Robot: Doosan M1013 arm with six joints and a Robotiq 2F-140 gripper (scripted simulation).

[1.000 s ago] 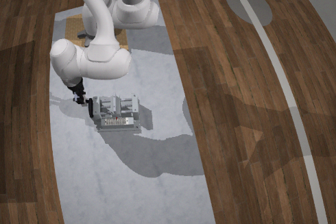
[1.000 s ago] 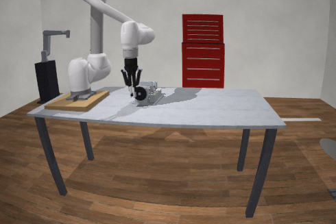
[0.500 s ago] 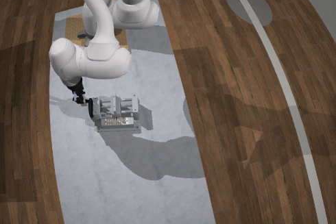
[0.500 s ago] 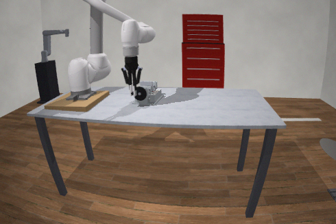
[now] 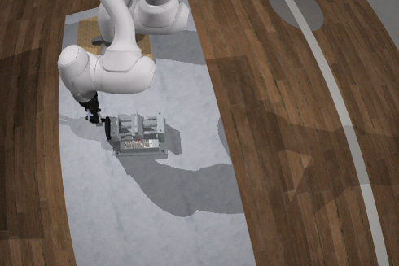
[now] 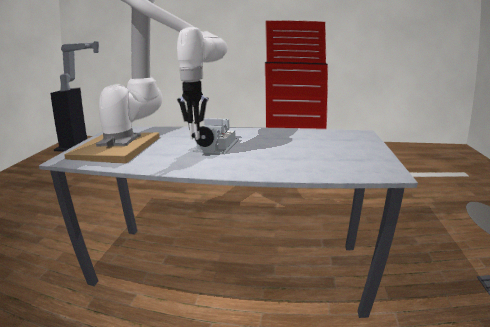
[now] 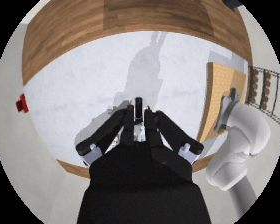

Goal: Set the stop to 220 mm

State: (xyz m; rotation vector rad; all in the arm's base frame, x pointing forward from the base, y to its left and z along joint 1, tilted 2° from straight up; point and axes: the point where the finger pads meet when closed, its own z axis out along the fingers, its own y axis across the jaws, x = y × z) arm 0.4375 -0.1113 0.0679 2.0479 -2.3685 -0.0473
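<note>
My gripper is now 10 mm short of the black handwheel, 20 mm to the right of it and 20 mm above it. From my hand the other things lie so: grey stop fixture: 60 mm ahead, 140 mm to the left, 20 mm below.
</note>
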